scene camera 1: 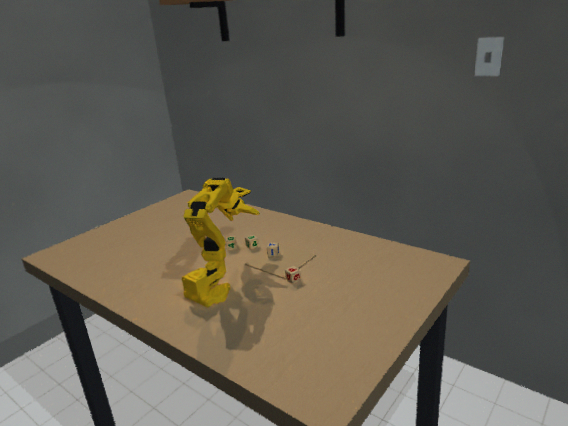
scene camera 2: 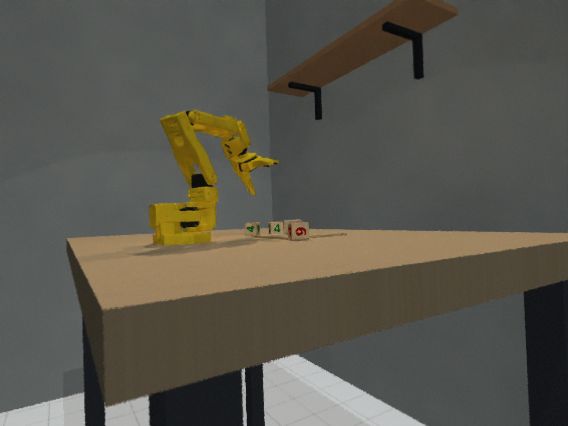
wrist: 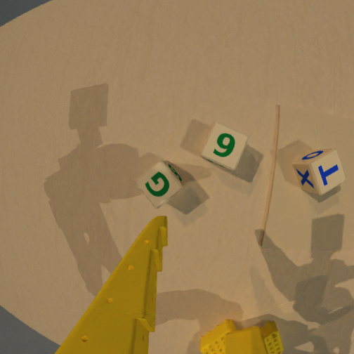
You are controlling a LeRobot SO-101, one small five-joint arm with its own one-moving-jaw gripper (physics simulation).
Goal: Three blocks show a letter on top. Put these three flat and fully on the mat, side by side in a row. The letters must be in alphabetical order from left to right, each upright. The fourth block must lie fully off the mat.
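Places are measured from the arm's base along level axes (x left, y down, z back), in metres.
Where they show: end effector, tool point: [scene camera 1: 232, 219] [scene camera 2: 254, 193]; arm's base, origin of the base link: [scene camera 1: 214, 290] [scene camera 2: 192, 241].
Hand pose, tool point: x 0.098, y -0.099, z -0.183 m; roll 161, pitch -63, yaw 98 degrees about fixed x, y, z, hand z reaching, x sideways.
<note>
Each offset is from my tool point to the top centre of the thing. "pt": to the spot under its first point. Level surfaces: height alone.
My gripper [scene camera 1: 254, 202] [scene camera 2: 266, 178] is wide open and empty, high above the table; one notched jaw [wrist: 125, 295] shows in the wrist view. A block with a green G on top @[pt dx +0.012, dy +0.077, dz +0.005 m] [scene camera 1: 231, 243] [scene camera 2: 252, 229] [wrist: 160, 184] lies off the mat, beyond that jaw's tip. A block with a green 6 or 9 on top [scene camera 1: 251, 242] [scene camera 2: 275, 228] [wrist: 225, 145] lies beside it, off the mat. A blue-lettered block @[dx -0.115, dy +0.065, dz -0.032 m] [scene camera 1: 273, 250] [wrist: 320, 171] sits turned on the mat [wrist: 292, 220], showing T, X and O. A red-marked block @[dx -0.240, dy +0.069, dz +0.039 m] [scene camera 1: 293, 274] [scene camera 2: 298, 231] is at the mat's near-right corner; its top is unreadable.
The brown table @[dy +0.099 m] [scene camera 1: 350, 300] [scene camera 2: 200, 270] carries the arm's yellow base [scene camera 1: 205, 287] [scene camera 2: 182, 225]. Thin raised mat edges show beside the red-marked block. The arm's shadows fall across the table and part of the mat. A wall shelf [scene camera 2: 350, 50] is high at the back.
</note>
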